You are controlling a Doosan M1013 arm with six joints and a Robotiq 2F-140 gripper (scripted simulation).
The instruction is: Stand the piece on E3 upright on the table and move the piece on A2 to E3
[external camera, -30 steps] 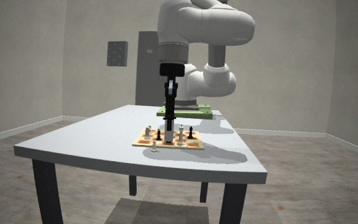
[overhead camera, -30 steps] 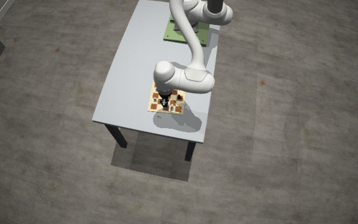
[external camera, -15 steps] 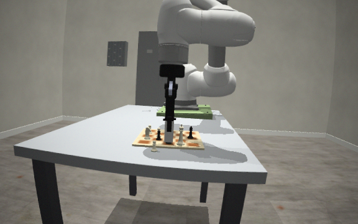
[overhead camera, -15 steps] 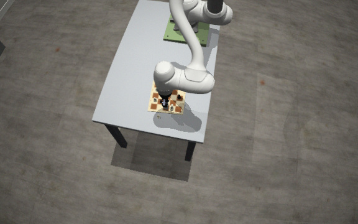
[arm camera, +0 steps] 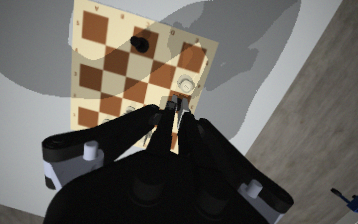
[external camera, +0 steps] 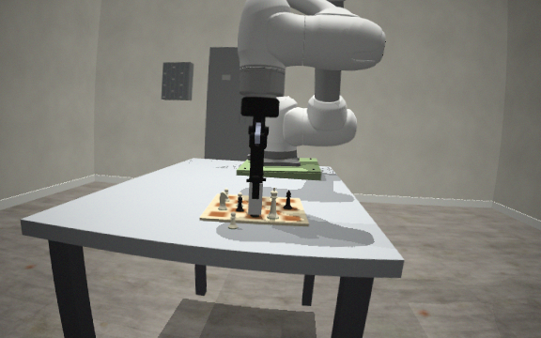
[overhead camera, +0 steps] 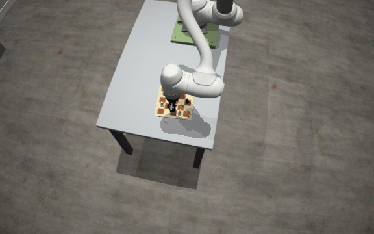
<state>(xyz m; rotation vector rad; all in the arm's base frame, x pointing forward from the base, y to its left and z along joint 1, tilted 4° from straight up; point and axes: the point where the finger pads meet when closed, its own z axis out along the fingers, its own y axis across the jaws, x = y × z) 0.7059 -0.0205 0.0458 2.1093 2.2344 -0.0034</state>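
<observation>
The chessboard lies 8 cm behind my hand and 4 cm below it.
</observation>
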